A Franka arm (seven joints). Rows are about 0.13 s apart.
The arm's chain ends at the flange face. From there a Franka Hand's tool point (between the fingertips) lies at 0.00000 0.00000 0.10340 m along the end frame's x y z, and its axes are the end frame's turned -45 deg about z.
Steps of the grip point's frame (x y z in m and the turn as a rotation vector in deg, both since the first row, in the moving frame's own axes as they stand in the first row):
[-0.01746, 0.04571, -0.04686, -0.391, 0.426, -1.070]
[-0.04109, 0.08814, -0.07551, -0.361, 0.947, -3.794]
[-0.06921, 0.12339, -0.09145, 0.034, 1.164, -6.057]
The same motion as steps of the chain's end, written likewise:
[0.01893, 0.04472, -0.04685, 0.025, 0.578, -1.070]
[0.03163, 0.09218, -0.07549, 0.414, 0.925, -3.794]
[0.03695, 0.13779, -0.09143, 0.847, 0.799, -6.057]

